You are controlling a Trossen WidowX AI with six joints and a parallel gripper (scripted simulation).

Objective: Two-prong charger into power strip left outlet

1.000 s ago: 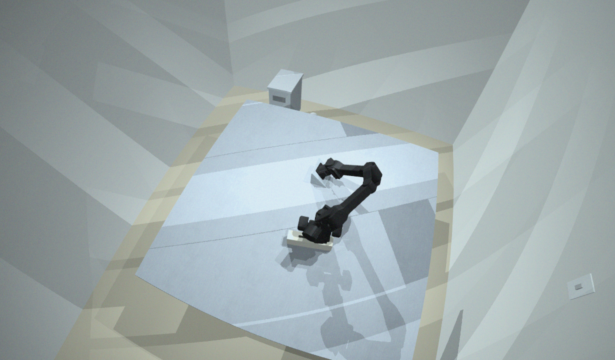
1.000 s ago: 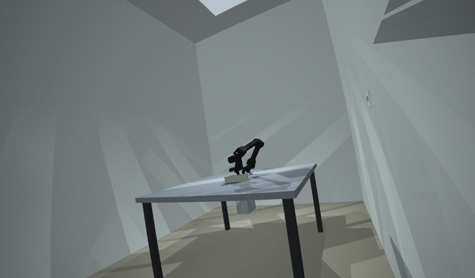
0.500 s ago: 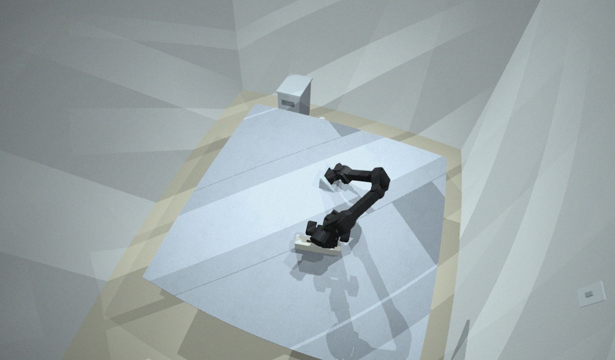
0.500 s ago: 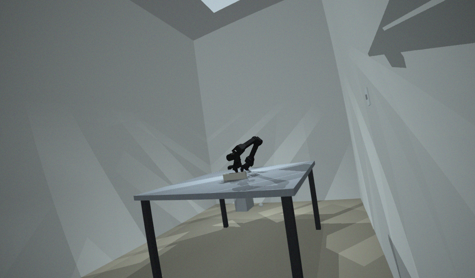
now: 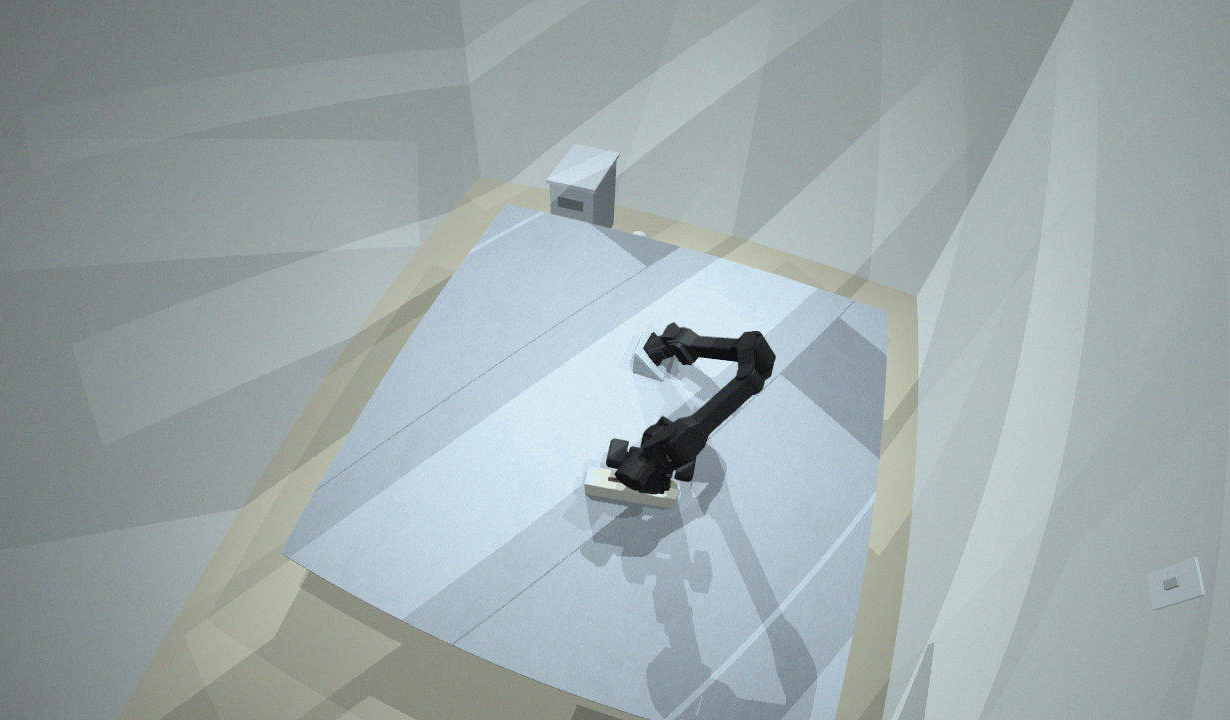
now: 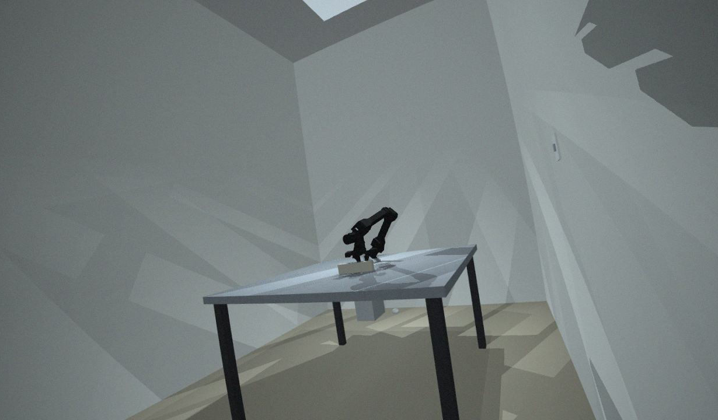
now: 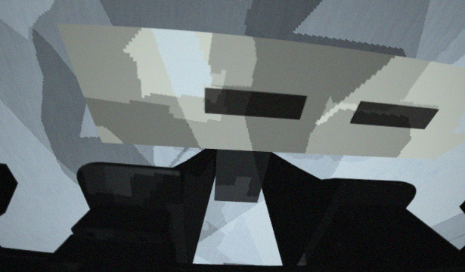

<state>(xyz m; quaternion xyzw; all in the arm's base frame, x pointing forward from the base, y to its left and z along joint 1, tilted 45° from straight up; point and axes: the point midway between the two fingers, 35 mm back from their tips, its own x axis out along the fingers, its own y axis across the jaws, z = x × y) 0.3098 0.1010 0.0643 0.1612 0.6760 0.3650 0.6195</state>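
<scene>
Right now the black two-prong charger is 2 cm ahead of my gripper tip and 1 cm above it.
</scene>
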